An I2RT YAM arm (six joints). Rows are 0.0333 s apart.
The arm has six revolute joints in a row. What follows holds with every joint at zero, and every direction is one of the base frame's. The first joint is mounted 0.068 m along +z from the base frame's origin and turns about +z. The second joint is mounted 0.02 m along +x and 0.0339 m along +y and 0.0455 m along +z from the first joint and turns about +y. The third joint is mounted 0.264 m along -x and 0.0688 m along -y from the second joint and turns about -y. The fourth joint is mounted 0.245 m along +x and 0.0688 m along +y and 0.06 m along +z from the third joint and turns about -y. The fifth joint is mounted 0.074 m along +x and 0.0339 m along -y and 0.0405 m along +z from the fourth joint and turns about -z. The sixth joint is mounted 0.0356 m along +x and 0.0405 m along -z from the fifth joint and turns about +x. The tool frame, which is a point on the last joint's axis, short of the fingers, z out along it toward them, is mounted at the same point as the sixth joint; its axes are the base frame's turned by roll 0, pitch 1.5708 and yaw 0 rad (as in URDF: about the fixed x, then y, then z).
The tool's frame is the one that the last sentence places.
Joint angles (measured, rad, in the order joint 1, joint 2, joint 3, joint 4, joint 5, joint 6), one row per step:
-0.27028 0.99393 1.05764 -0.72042 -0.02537 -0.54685
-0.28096 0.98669 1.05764 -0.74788 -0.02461 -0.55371
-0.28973 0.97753 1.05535 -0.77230 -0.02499 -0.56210
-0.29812 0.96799 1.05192 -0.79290 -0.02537 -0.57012
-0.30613 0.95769 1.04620 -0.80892 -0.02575 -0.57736
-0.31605 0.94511 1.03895 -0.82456 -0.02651 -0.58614
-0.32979 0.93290 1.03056 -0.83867 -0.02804 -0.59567
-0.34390 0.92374 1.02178 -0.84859 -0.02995 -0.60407
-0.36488 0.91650 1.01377 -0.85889 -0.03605 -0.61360
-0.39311 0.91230 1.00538 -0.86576 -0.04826 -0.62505
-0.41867 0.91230 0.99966 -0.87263 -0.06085 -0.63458
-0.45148 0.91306 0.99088 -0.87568 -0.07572 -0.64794
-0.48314 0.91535 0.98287 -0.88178 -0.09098 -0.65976
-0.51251 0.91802 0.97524 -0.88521 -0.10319 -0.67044
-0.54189 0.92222 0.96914 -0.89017 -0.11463 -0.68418
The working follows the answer.
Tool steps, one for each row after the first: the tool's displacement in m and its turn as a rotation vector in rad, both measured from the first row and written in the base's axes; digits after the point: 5 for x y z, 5 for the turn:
-0.00397 -0.00114 -0.00105 -0.00018 0.02089 -0.00704
-0.00806 -0.00174 -0.00223 -0.00133 0.03928 -0.01021
-0.01196 -0.00225 -0.00340 -0.00284 0.05466 -0.01315
-0.01568 -0.00268 -0.00481 -0.00447 0.06695 -0.01616
-0.01993 -0.00323 -0.00631 -0.00713 0.07838 -0.01975
-0.02419 -0.00441 -0.00814 -0.00954 0.08981 -0.02602
-0.02752 -0.00587 -0.01026 -0.01088 0.10021 -0.03305
-0.03087 -0.00837 -0.01248 -0.00941 0.11132 -0.04293
-0.03379 -0.01209 -0.01501 -0.00485 0.12120 -0.05415
-0.03581 -0.01560 -0.01734 0.00214 0.13168 -0.06362
-0.03801 -0.02032 -0.02045 0.00868 0.14194 -0.07611
-0.04022 -0.02479 -0.02376 0.01857 0.15473 -0.08807
-0.04219 -0.02907 -0.02680 0.02668 0.16529 -0.10084
-0.04416 -0.03340 -0.02971 0.03335 0.17770 -0.11205

Tool pose at each row, in the base's axes (x y z in m, rotation vector in rad; rounded; the steps above come from the unrounded poses):
0.19635 -0.05346 0.34335 -0.32549 2.23647 -0.41524
0.19237 -0.05461 0.34230 -0.32351 2.25854 -0.41756
0.18828 -0.05520 0.34112 -0.32563 2.27710 -0.41909
0.18438 -0.05571 0.33995 -0.32736 2.29260 -0.42115
0.18067 -0.05614 0.33854 -0.32824 2.30510 -0.42363
0.17641 -0.05670 0.33704 -0.32876 2.31676 -0.42768
0.17216 -0.05787 0.33521 -0.32612 2.32911 -0.43290
0.16882 -0.05933 0.33309 -0.32174 2.34078 -0.43740
0.16548 -0.06184 0.33087 -0.31277 2.35423 -0.44013
0.16255 -0.06555 0.32833 -0.30021 2.36721 -0.44009
0.16053 -0.06906 0.32601 -0.28842 2.38066 -0.43622
0.15833 -0.07378 0.32290 -0.27329 2.39448 -0.43448
0.15613 -0.07825 0.31959 -0.25750 2.41103 -0.42826
0.15415 -0.08253 0.31655 -0.24107 2.42525 -0.42472
0.15218 -0.08686 0.31364 -0.22761 2.44070 -0.42181

